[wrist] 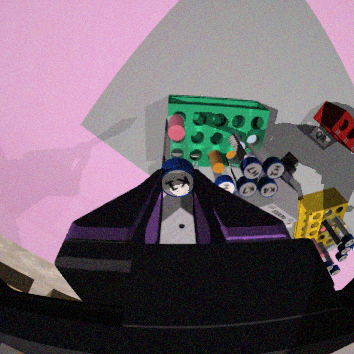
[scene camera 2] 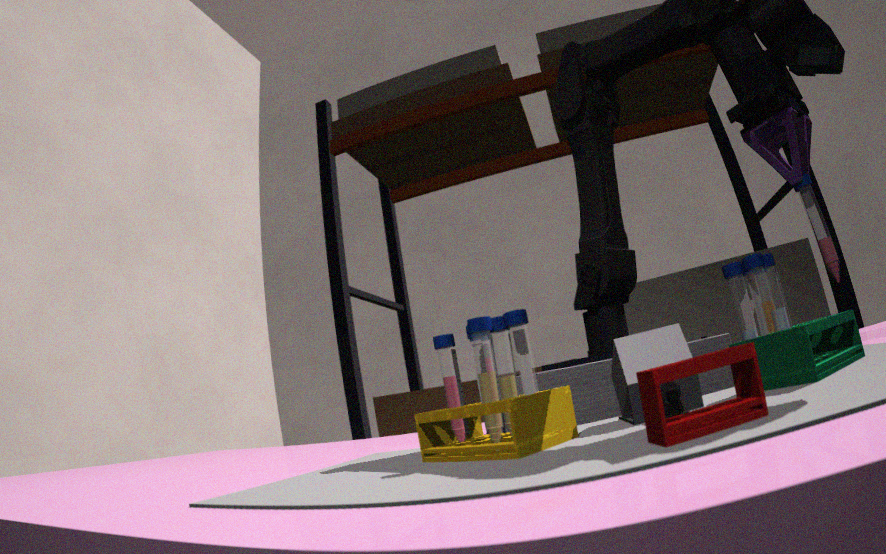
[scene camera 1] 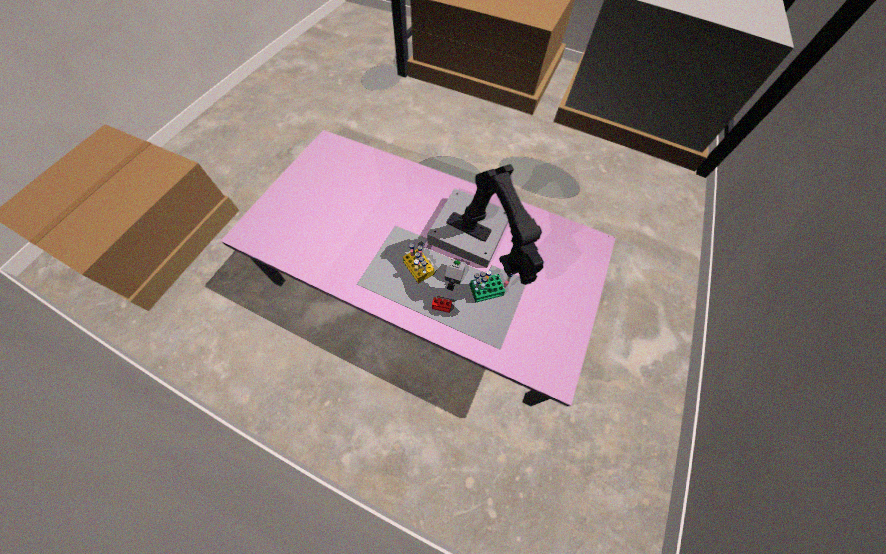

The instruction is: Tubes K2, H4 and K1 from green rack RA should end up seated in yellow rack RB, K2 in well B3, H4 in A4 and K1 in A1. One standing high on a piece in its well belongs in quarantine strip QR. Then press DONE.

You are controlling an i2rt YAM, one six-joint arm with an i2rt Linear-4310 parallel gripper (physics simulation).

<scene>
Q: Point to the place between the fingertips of my gripper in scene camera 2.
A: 801, 184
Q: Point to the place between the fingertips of my gripper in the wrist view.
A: At 177, 177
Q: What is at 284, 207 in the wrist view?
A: A grey DONE box.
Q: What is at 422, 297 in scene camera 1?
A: A grey mat.
</scene>
